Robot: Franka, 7 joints.
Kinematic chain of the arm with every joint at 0, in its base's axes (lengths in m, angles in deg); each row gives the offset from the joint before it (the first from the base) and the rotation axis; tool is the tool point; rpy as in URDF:
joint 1: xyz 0 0 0.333 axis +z
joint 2: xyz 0 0 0 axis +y
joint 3: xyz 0 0 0.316 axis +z
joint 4: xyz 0.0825 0 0 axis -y
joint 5: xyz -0.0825 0 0.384 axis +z
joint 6: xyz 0 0 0 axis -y
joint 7: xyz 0.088 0 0 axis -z
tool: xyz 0 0 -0.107 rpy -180 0 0
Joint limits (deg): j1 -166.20..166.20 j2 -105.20..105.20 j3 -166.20..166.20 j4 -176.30..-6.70 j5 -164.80..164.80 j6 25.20..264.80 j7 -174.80..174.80
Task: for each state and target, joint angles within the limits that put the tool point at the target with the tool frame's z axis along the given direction. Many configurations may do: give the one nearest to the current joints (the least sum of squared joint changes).
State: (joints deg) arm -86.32 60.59 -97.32 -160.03 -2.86 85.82 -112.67
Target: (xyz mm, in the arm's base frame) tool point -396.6 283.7 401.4 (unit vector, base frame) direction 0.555 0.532 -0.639
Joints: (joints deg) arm -120.21 50.63 -99.50 -130.16 -0.66 117.84 -112.67
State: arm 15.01 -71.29 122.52 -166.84 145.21 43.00 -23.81
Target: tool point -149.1 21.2 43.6 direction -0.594 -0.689 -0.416
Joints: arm 43.05 -58.08 141.37 -174.35 137.04 60.86 -23.81
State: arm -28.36 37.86 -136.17 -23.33 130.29 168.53 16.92
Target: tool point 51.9 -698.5 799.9 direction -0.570 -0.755 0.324
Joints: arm -69.88 79.81 -148.80 -44.68 86.30 145.74 16.92
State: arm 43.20 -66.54 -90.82 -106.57 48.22 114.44 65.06
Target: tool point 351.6 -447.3 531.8 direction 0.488 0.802 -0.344
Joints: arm 52.64 -48.17 -88.44 -97.69 21.66 92.05 65.06
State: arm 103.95 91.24 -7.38 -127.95 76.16 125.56 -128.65
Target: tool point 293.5 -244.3 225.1 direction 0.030 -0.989 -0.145
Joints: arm 69.52 105.20 -58.84 -150.96 107.40 172.07 -128.65
